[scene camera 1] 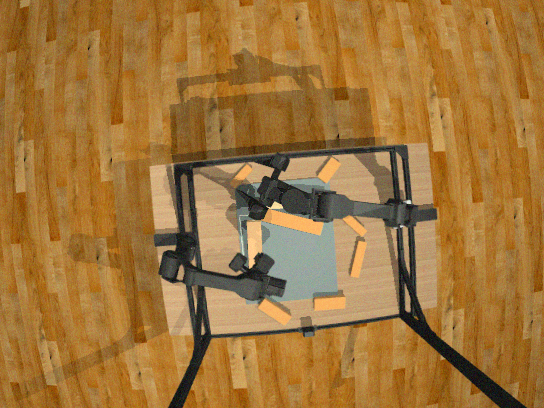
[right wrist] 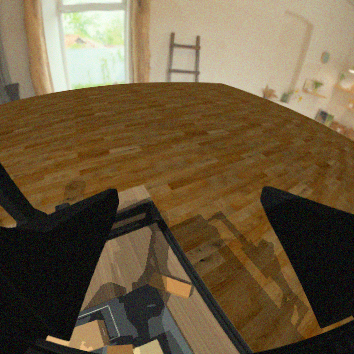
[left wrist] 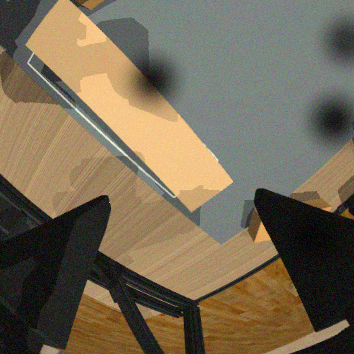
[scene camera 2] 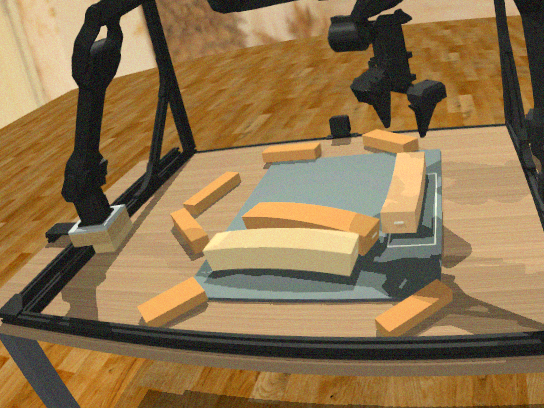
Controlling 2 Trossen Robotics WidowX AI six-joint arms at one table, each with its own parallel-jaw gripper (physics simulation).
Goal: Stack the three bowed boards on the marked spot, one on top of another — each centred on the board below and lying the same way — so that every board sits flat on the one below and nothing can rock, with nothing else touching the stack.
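Pixels of known places: left gripper, fingertip midpoint: (left wrist: pixel 182 199) (scene camera 2: pixel 404 132); right gripper, fingertip midpoint: (scene camera 1: pixel 243 174) (right wrist: pixel 190 194); left arm's base, origin of the base link: (scene camera 1: pixel 188 244) (left wrist: pixel 17 220); right arm's base, origin of the base link: (scene camera 2: pixel 96 218).
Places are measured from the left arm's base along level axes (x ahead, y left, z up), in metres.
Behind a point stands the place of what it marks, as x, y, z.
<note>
A light tan bowed board (scene camera 1: pixel 254 237) @[0.276, -0.013, 0.023] (scene camera 2: pixel 406 192) @[0.269, -0.032, 0.022] (left wrist: pixel 132 115) @[0.265, -0.069, 0.022] lies partly over the white outline of the marked spot (scene camera 2: pixel 435 210) @[0.221, -0.023, -0.013] (left wrist: pixel 100 127) @[0.223, -0.044, -0.014]; the outline shows beyond one long side and one end. An orange bowed board (scene camera 1: pixel 295 222) @[0.445, 0.019, 0.031] (scene camera 2: pixel 300 215) @[0.441, 0.033, 0.032] lies crosswise near its end. A pale yellow bowed board (scene camera 1: pixel 275 205) @[0.379, 0.098, 0.030] (scene camera 2: pixel 282 250) @[0.452, 0.129, 0.030] lies beside the orange one, arched upward, mostly hidden by the right arm in scene camera 1. My left gripper (scene camera 2: pixel 405 129) @[0.261, -0.128, 0.094] (left wrist: pixel 182 199) @[0.261, -0.128, 0.094] is open and empty, above and past the tan board's far end in scene camera 2. My right gripper (right wrist: pixel 190 194) @[0.299, 0.204, 0.381] is open and empty, raised high.
The boards lie on a grey-blue mat (scene camera 1: pixel 305 270) @[0.457, -0.189, -0.014] (scene camera 2: pixel 325 180) @[0.437, -0.189, -0.014]. Several small orange blocks lie around it, including one (scene camera 1: pixel 328 170) @[0.615, 0.202, 0.002] (scene camera 2: pixel 172 301) @[0.613, 0.208, 0.001], another (scene camera 1: pixel 275 311) @[0.306, -0.335, 0.010] (scene camera 2: pixel 390 141) @[0.299, -0.304, 0.010] and a third (scene camera 2: pixel 414 307) @[0.262, 0.242, 0.002] (right wrist: pixel 177 286) @[0.278, 0.249, 0.001]. A black frame (scene camera 2: pixel 250 346) @[0.465, 0.298, -0.003] borders the table.
</note>
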